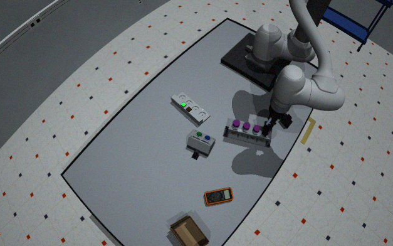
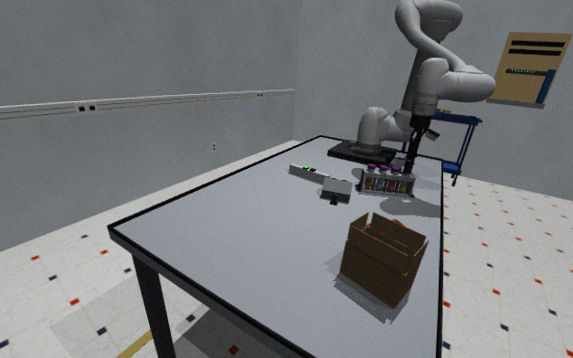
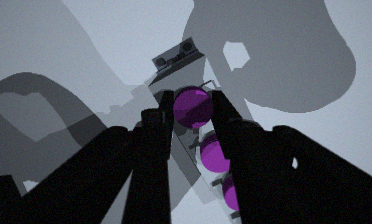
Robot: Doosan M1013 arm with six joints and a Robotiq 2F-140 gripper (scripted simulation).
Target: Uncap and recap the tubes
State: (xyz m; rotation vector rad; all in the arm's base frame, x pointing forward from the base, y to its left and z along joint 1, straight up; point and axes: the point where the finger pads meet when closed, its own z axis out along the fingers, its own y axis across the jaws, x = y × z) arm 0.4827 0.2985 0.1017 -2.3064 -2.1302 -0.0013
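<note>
Right now the purple cap is 4 cm ahead of my hand, 9 cm to the right of it and 3 cm below it. Also, from my hand: green key: 20 cm ahead, 26 cm to the right, 7 cm below; blue key: 19 cm ahead, 22 cm to the right, 7 cm below; key housing: 22 cm ahead, 24 cm to the right, 9 cm below.
</note>
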